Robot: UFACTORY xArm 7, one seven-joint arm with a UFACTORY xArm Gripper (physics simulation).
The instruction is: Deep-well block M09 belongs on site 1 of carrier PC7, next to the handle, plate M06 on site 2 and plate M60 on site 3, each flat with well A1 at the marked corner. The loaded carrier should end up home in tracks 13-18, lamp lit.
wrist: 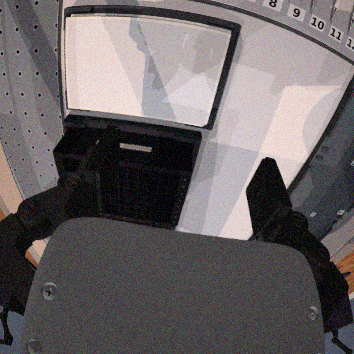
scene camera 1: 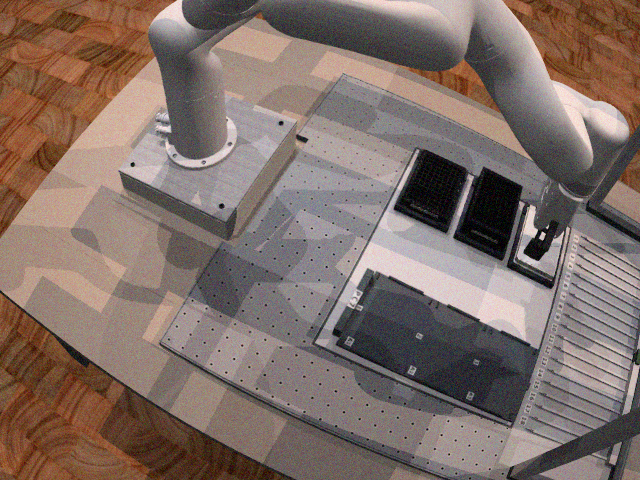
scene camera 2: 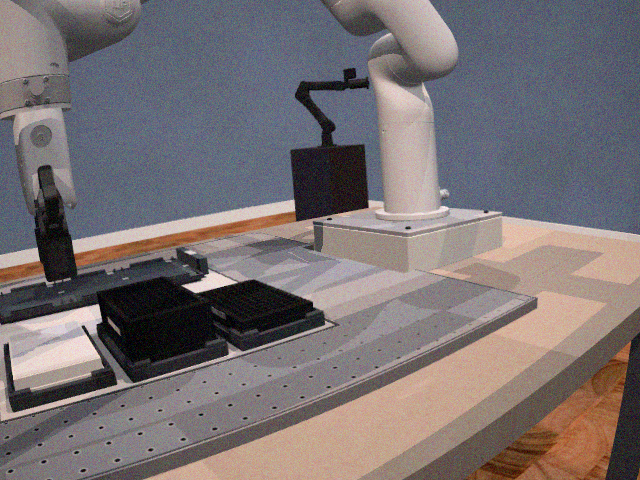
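Seen in the pictures: gripper, between the fingertips: (wrist: 189,159) (scene camera 1: 537,234) (scene camera 2: 57,269); arm's base, origin of its link: (scene camera 1: 200,141) (scene camera 2: 412,215).
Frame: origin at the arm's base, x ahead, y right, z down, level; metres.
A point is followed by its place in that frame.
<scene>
Carrier PC7 (scene camera 1: 439,330) @[y 0.193, x 0.455, z 0.034 m] (scene camera 2: 129,272) @[y 0.240, x 0.405, z 0.034 m] (wrist: 320,200) @[y 0.210, x 0.456, z 0.034 m] lies flat and empty, its handle end toward the arm base. A tall black deep-well block (scene camera 1: 492,209) @[y -0.026, x 0.500, z -0.007 m] (scene camera 2: 155,325) @[y -0.103, x 0.530, z 0.000 m] (wrist: 145,195) @[y -0.017, x 0.503, z -0.006 m] stands in the middle dark nest. A low black plate (scene camera 1: 435,186) @[y -0.060, x 0.398, z 0.026 m] (scene camera 2: 258,304) @[y -0.089, x 0.403, z 0.019 m] sits in the nest nearest the base, and a white plate (scene camera 1: 527,230) @[y -0.028, x 0.581, z 0.019 m] (scene camera 2: 56,356) @[y -0.052, x 0.617, z 0.019 m] (wrist: 145,65) @[y -0.013, x 0.618, z 0.019 m] in the third. Their names are unreadable here. My gripper (scene camera 1: 535,252) @[y 0.021, x 0.578, z -0.043 m] (scene camera 2: 61,276) @[y 0.021, x 0.578, z -0.043 m] (wrist: 189,159) @[y 0.021, x 0.578, z -0.043 m] is open and empty, raised above this row, one finger over the block in the wrist view, the other toward the carrier.
The numbered track deck (scene camera 1: 594,335) @[y 0.124, x 0.761, z 0.045 m] lies right of the carrier; it holds no carrier in the part that shows. Grey frame bars (scene camera 1: 578,446) @[y 0.404, x 0.630, z -0.184 m] cross its near right side. A perforated board (scene camera 1: 289,310) @[y 0.222, x 0.231, z 0.045 m] (scene camera 2: 268,382) @[y -0.192, x 0.481, z 0.045 m] surrounds the white sheet (scene camera 1: 444,258) @[y 0.061, x 0.439, z 0.045 m] under carrier and nests.
</scene>
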